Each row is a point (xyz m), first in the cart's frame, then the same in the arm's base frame.
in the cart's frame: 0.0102 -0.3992 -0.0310
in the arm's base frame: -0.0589 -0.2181 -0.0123
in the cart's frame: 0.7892 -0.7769 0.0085
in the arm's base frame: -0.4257 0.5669 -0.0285
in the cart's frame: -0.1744 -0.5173 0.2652
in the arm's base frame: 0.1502 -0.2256 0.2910
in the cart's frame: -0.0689 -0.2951 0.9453
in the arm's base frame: -0.0914 -0.2925 0.9694
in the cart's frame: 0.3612 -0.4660 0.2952
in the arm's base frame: -0.2983 0.0731 0.2909
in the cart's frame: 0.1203 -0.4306 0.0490
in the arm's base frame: -0.1267 -0.1199 0.0603
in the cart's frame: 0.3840 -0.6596 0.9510
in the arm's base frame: -0.2127 0.2753 0.9389
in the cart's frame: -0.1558 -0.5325 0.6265
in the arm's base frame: 0.1350 -0.1814 0.6501
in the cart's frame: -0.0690 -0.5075 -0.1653
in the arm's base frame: 0.0748 -0.1917 -0.1445
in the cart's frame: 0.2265 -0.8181 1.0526
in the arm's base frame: 0.0065 0.3050 1.0453
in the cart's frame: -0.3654 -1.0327 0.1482
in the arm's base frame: 0.6269 0.0472 0.1718
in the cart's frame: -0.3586 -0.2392 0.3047
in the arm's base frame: 0.1165 -0.5548 0.3486
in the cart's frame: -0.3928 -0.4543 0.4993
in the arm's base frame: 0.2731 -0.3983 0.5391
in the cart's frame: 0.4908 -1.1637 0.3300
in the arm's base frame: 0.0404 0.6976 0.2996
